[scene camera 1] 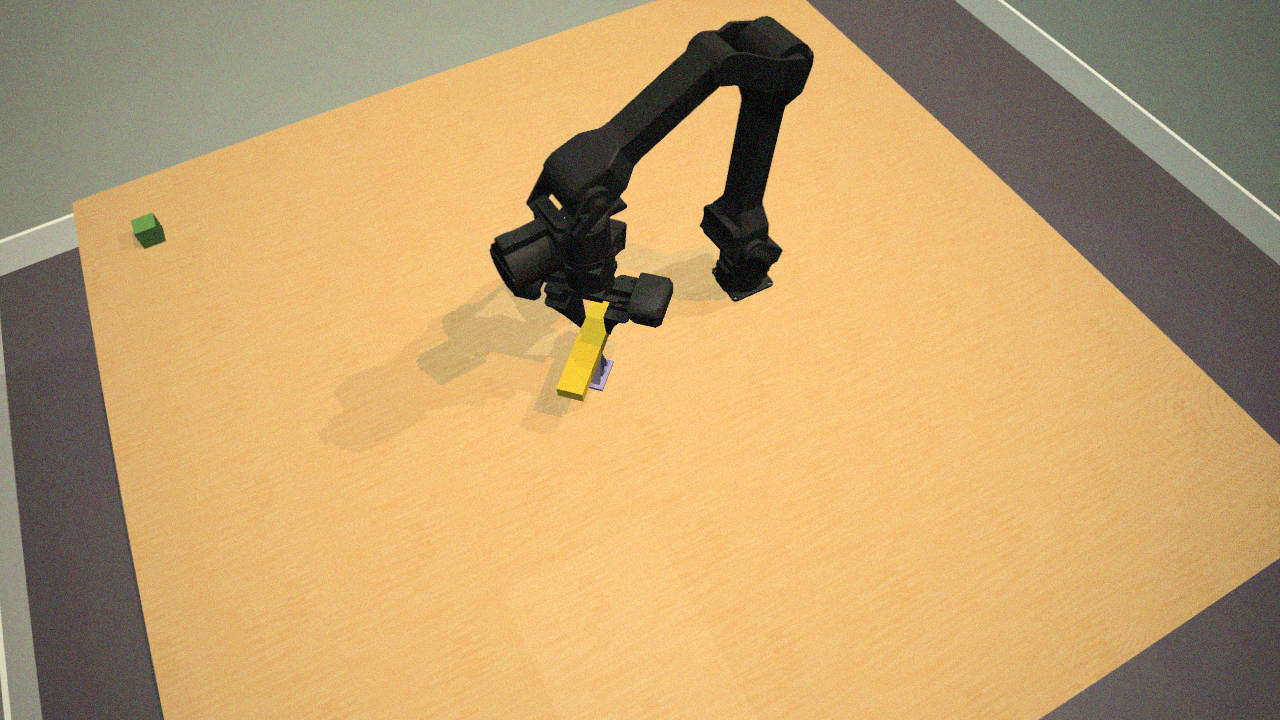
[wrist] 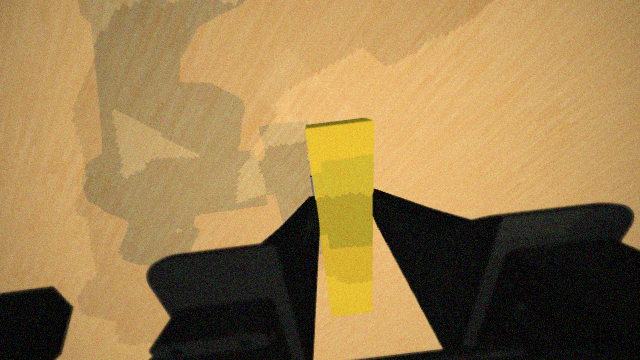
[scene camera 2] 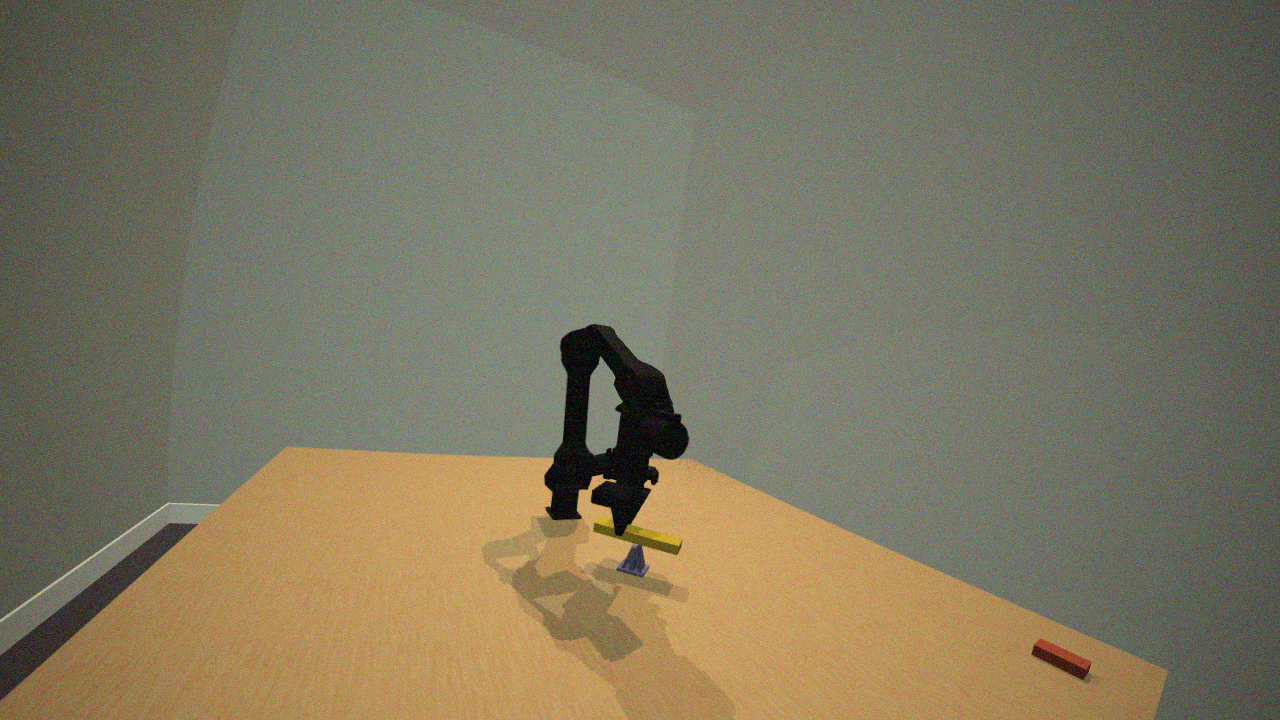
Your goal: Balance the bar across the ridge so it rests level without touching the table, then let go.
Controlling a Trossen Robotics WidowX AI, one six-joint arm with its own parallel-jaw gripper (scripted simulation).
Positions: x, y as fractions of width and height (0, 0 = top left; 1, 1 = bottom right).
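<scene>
There is a yellow bar, and I can see it in scene camera 1 (0.45, 0.53), in scene camera 2 (0.51, 0.75) and in the wrist view (0.53, 0.43). A green cube is here too, visible to me in scene camera 1 (0.12, 0.32). The cube is out of frame in the wrist view, and in scene camera 2 it is out of frame as well.
</scene>
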